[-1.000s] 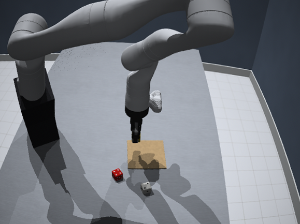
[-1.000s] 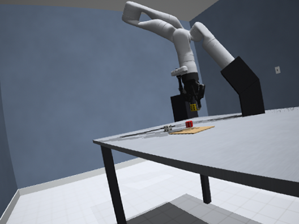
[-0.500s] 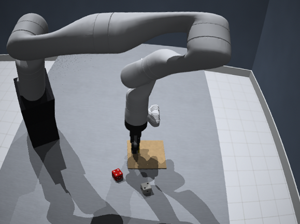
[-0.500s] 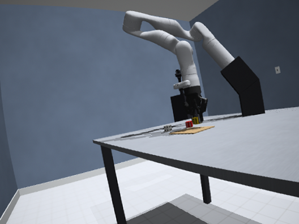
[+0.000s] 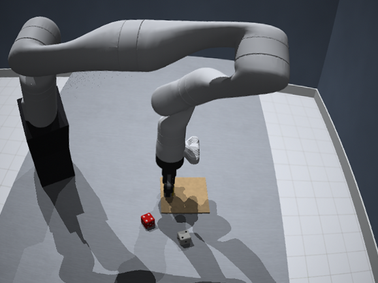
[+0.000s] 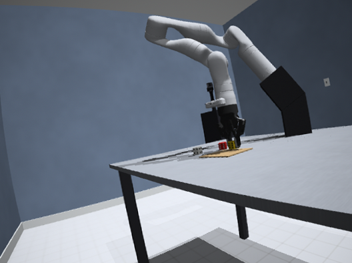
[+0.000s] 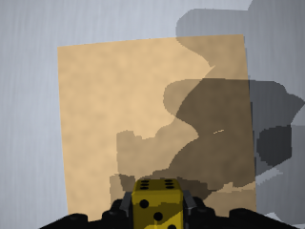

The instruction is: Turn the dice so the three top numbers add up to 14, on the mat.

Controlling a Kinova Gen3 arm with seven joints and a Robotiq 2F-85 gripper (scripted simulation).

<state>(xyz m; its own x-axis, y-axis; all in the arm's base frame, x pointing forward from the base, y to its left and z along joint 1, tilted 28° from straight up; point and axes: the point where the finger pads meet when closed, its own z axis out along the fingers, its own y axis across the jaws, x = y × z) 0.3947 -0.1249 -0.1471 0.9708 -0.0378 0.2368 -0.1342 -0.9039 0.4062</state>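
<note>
Now: hand 1 cm above the yellow die. The rest, counted from my hand: tan mat (5 cm ahead, 1 cm to the right, 3 cm below); red die (7 cm behind, 11 cm to the right, 2 cm below); white die (2 cm ahead, 17 cm to the right, 2 cm below).
</note>
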